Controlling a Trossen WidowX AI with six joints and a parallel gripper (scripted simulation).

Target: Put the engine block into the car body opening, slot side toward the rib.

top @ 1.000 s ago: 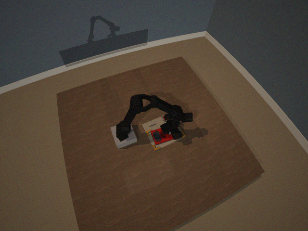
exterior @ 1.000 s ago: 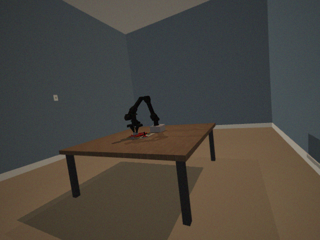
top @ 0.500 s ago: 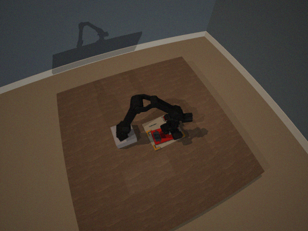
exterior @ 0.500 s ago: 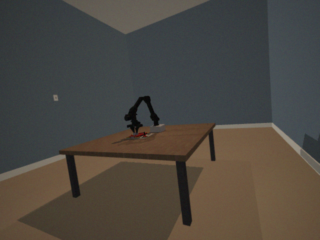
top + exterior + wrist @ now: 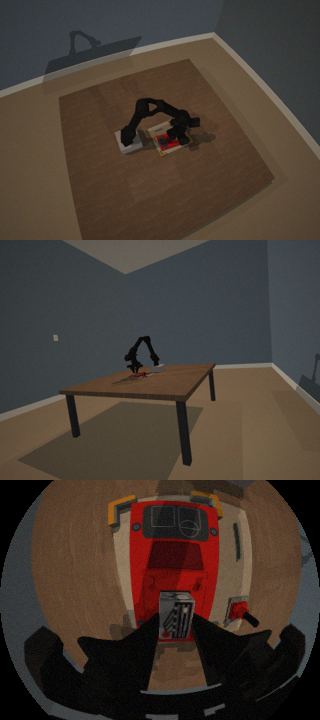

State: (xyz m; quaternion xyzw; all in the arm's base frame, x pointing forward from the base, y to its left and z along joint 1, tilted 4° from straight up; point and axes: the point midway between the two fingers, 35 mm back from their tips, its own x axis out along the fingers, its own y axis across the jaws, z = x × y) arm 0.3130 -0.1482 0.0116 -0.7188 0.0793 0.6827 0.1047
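The grey engine block lies 1 cm below my gripper tip.
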